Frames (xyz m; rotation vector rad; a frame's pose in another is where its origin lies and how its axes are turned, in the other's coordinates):
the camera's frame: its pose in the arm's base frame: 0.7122 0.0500 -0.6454 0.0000 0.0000 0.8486
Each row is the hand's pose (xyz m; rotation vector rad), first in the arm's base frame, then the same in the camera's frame.
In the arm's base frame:
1: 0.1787 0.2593 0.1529 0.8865 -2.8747 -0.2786
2: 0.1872 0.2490 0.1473 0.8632 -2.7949 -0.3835
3: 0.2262 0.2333 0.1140 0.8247 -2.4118 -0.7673
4: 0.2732 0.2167 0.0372 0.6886 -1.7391 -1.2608
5: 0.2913 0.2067 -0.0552 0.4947 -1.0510 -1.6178
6: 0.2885 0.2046 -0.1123 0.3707 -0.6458 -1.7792
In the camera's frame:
1: -0.1956 0.5387 0.7983 -0.3857 -3.0651 -0.3377
2: -0.1977 0.5255 0.7927 -0.3777 -3.0121 -0.4837
3: -0.1837 0.4858 0.7594 -0.2601 -2.7353 -1.0427
4: -0.1651 0.4396 0.6826 -0.0999 -2.1116 -1.7964
5: -0.1606 0.4194 0.5902 0.0212 -1.3572 -2.3436
6: -0.1641 0.4201 0.5331 0.0854 -0.8792 -2.5767

